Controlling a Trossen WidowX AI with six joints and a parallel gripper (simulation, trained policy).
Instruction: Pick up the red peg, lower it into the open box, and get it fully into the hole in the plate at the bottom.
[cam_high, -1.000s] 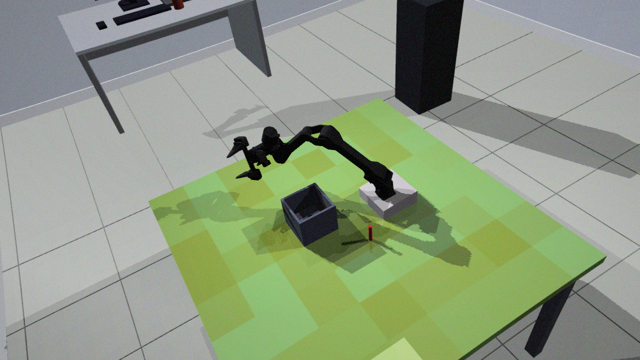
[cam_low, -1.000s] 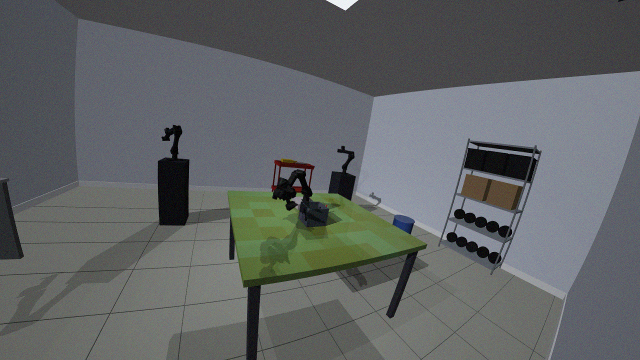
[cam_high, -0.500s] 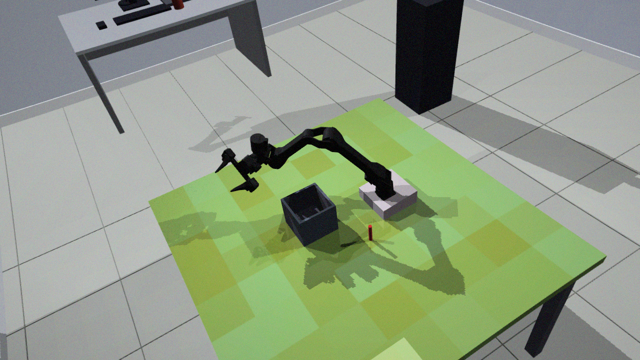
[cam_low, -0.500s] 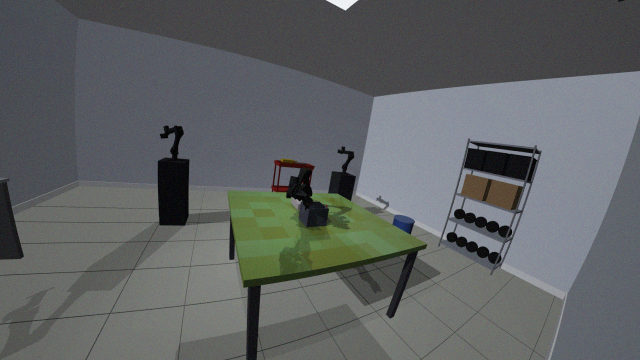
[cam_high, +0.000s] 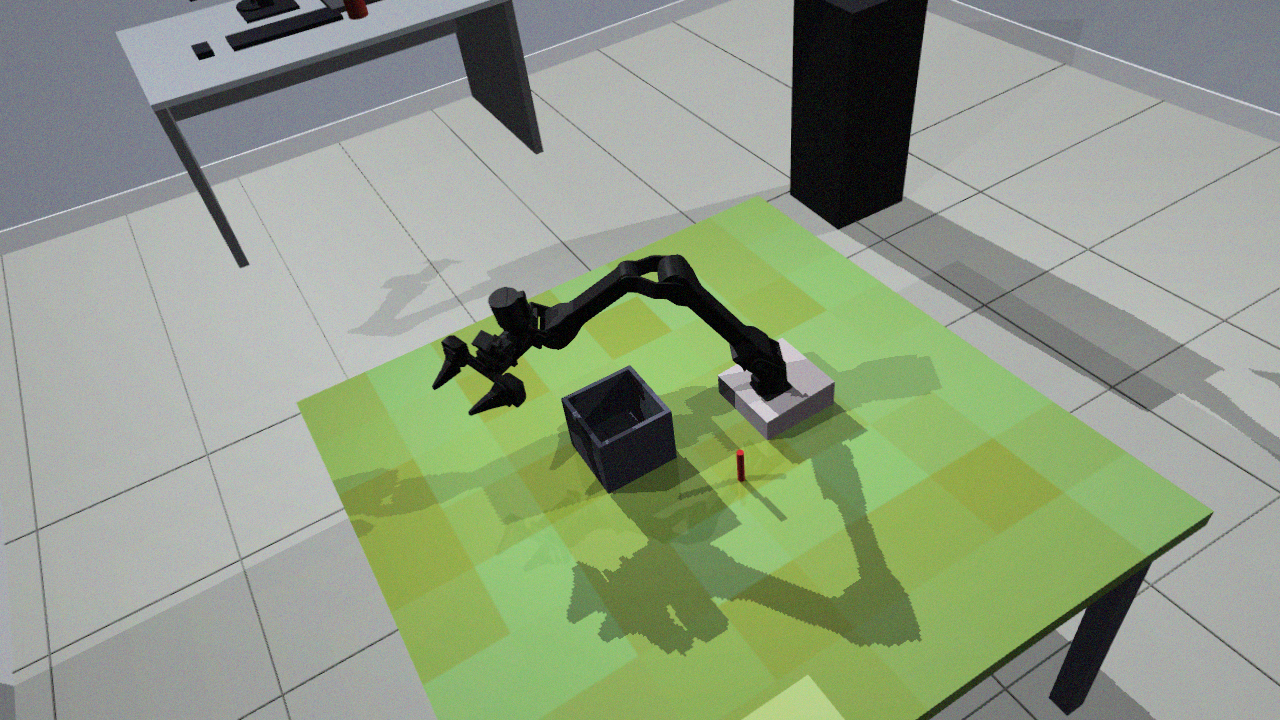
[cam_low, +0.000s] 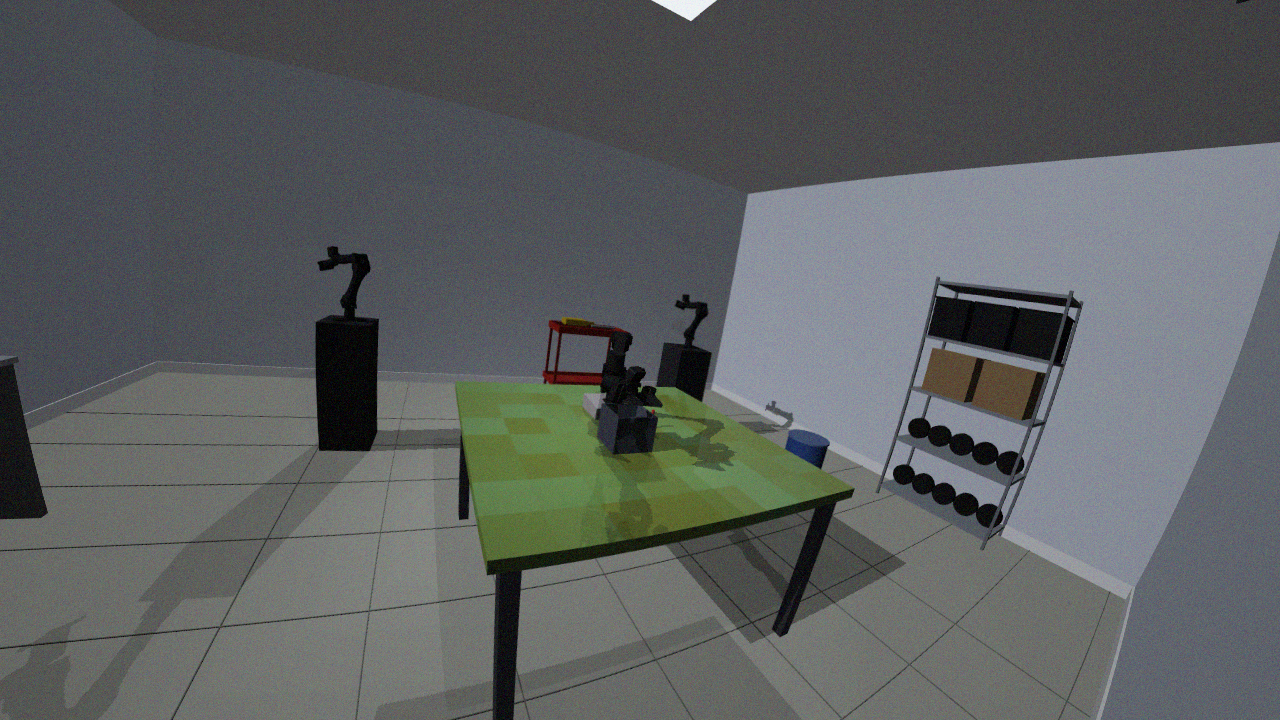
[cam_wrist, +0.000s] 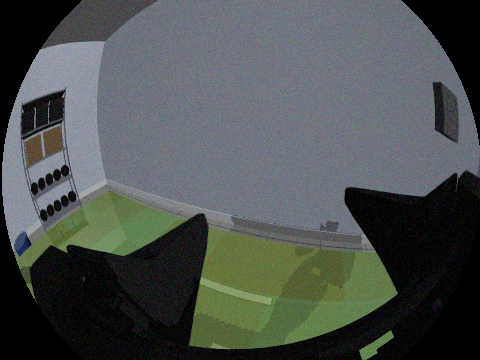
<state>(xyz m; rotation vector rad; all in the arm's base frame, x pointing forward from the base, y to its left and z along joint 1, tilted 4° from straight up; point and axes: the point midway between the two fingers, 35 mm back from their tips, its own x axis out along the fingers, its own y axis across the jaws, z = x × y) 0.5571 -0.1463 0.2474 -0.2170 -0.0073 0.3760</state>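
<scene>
My gripper tip is 440 mm past the red peg, 270 mm to the right of it and 220 mm above it. The rest, counted from my gripper tip: grey plate 280 mm behind, 210 mm below, 70 mm to the left.
</scene>
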